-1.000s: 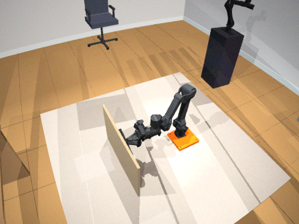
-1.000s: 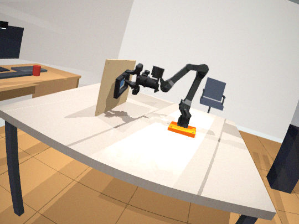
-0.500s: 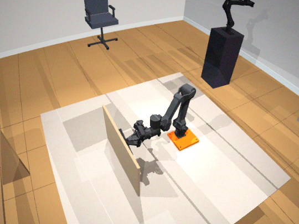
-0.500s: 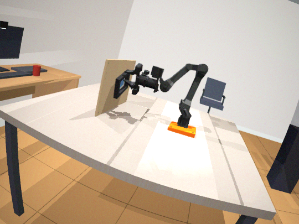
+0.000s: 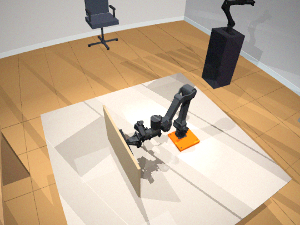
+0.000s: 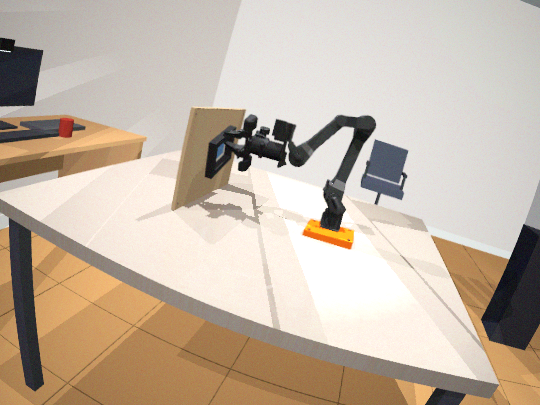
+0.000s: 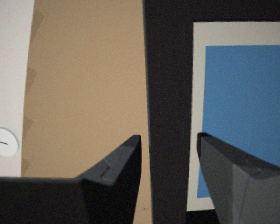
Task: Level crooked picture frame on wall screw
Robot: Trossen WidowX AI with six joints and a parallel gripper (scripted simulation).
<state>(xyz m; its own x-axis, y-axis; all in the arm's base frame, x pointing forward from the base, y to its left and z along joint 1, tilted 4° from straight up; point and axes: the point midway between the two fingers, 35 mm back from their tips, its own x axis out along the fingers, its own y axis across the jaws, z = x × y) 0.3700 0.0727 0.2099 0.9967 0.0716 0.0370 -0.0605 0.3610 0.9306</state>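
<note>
Now: gripper tip 1 cm short of the picture frame, 1 cm to the left of it and 5 cm above it. Round my gripper tip: wall board: 2 cm ahead, 6 cm below.
</note>
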